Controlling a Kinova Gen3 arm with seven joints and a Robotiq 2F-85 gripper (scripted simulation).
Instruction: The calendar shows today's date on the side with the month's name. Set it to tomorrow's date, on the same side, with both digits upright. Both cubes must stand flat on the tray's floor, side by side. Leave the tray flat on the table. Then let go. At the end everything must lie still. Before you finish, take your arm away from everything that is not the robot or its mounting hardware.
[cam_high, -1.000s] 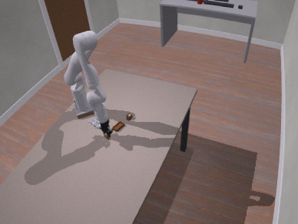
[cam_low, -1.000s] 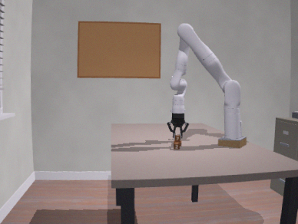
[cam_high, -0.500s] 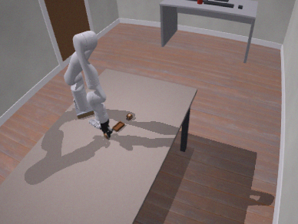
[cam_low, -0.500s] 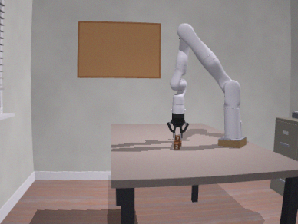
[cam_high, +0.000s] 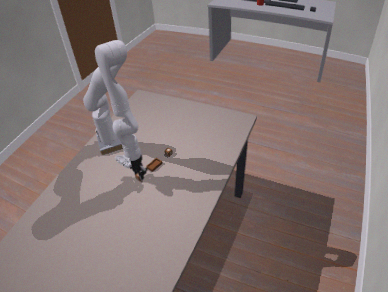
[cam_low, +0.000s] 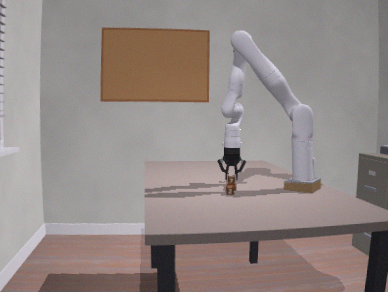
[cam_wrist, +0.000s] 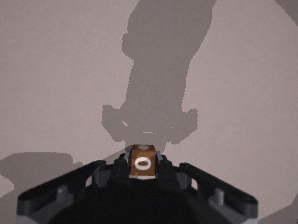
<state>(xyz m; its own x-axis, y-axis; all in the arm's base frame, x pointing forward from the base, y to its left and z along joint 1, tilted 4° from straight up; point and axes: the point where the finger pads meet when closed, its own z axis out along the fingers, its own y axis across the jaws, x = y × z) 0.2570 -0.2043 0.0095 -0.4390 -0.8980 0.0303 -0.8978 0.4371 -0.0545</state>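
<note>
Right now my hand is 1 cm above the brown number cube. Also, from my hand: brown calendar tray 10 cm to the left, 4 cm ahead, 2 cm below; digit cube 19 cm to the left, 9 cm ahead, 2 cm below.
</note>
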